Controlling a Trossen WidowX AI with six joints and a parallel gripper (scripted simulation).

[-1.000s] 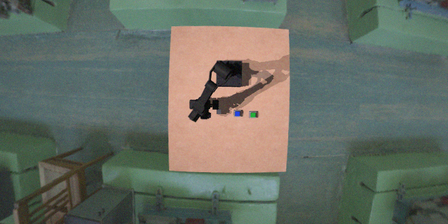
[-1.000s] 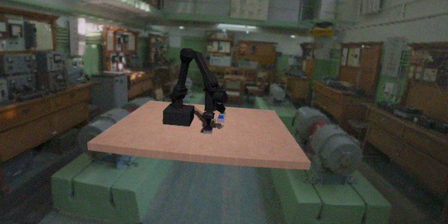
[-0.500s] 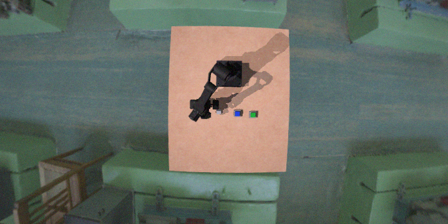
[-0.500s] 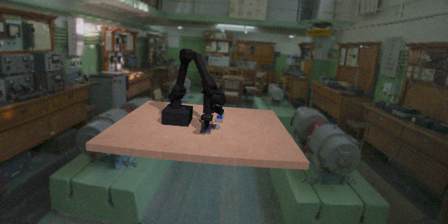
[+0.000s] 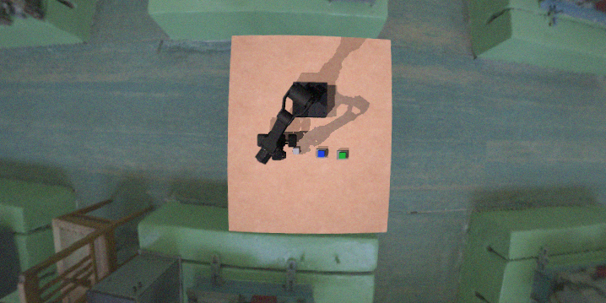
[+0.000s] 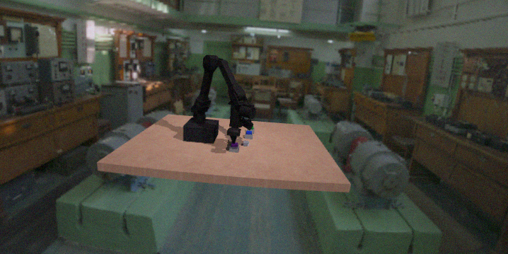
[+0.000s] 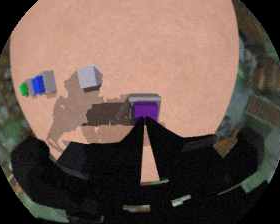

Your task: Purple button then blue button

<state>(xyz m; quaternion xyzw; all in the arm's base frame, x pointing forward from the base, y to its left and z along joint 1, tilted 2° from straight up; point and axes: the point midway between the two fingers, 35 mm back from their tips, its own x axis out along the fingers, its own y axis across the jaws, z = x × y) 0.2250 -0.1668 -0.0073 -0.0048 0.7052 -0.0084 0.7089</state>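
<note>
The purple button lies 1 cm below my gripper tip. Round my gripper tip: blue button 22 cm to the left, 7 cm ahead, 1 cm below; green button 33 cm to the left, 8 cm ahead, 1 cm below; small white block 9 cm to the left, 6 cm ahead, 3 cm below.
</note>
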